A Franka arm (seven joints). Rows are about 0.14 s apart.
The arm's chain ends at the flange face. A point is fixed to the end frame.
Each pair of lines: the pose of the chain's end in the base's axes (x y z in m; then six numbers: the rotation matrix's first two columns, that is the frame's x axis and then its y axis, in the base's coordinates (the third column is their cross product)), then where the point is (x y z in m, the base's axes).
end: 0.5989, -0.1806, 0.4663, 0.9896, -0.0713, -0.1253, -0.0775, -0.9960, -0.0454
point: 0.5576 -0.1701 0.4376
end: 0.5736, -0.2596, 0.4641, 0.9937, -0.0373, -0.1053, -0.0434, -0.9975, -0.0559
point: 0.5326 -0.2502 0.4347
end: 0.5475, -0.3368, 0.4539, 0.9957, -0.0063, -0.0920, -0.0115, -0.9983, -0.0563
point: 0.5066 -0.3286 0.4239
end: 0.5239, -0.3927, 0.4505, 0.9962, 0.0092, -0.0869, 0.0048, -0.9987, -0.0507
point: 0.4830 -0.3854 0.4203
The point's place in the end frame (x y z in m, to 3 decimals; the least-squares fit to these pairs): -0.038 -0.006 0.034
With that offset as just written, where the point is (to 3 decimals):
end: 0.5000, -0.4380, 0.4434, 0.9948, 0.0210, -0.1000, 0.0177, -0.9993, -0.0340
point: 0.459 -0.432 0.414
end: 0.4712, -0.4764, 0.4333, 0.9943, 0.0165, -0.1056, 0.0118, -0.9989, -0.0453
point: 0.430 -0.470 0.404
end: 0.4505, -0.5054, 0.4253, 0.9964, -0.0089, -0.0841, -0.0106, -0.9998, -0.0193
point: 0.410 -0.498 0.395
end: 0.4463, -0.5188, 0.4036, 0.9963, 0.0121, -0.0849, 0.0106, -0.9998, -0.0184
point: 0.405 -0.513 0.373
